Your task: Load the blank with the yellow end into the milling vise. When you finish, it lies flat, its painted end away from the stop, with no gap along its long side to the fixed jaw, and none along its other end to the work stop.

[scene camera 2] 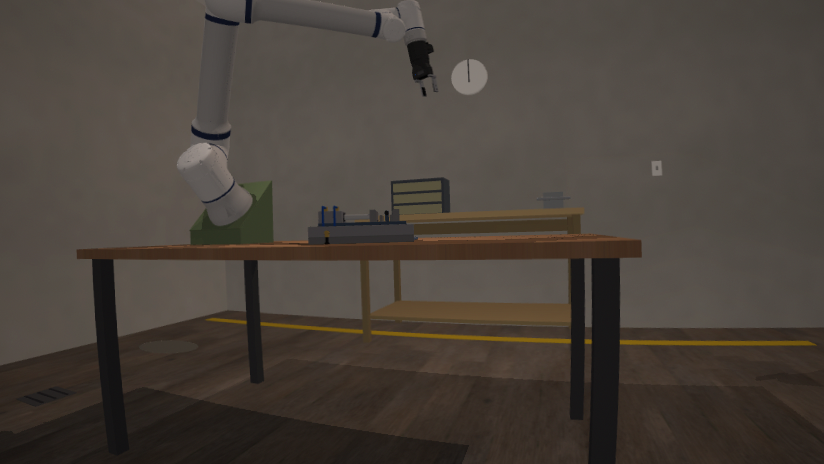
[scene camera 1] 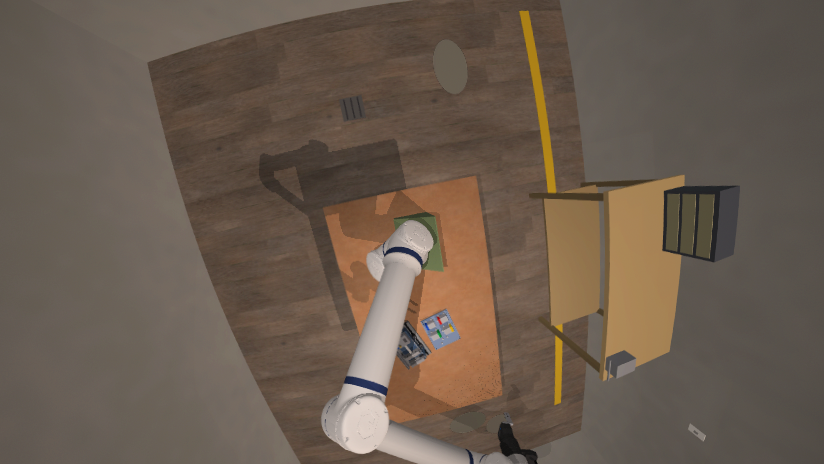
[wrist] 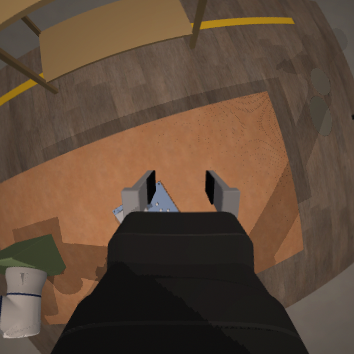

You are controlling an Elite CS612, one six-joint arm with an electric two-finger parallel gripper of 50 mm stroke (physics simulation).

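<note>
The blank with the yellow end [scene camera 1: 447,330] lies in the blue tray [scene camera 1: 454,338] [wrist: 167,199] on the table, near the tray's right side in scene camera 1. The milling vise [scene camera 1: 417,353] [scene camera 2: 361,234] stands beside the tray, partly covered by my arm in scene camera 1. Its jaws and stop are too small to tell apart. My gripper [scene camera 1: 506,416] [scene camera 2: 429,89] [wrist: 180,180] is open and empty, high above the table. In the wrist view part of the tray shows behind the left finger; the gripper body hides the rest, and the yellow end does not show.
Blanks with red [scene camera 1: 439,319], blue [scene camera 1: 427,326] and green [scene camera 1: 438,333] ends share the tray. The green pedestal [scene camera 1: 438,258] [scene camera 2: 260,216] bears my arm on the orange-brown table [scene camera 1: 469,288] [scene camera 2: 490,248] [wrist: 225,145]. A wooden bench [scene camera 1: 640,259] [scene camera 2: 490,214] with a drawer cabinet [scene camera 1: 725,224] [scene camera 2: 446,195] stands beyond.
</note>
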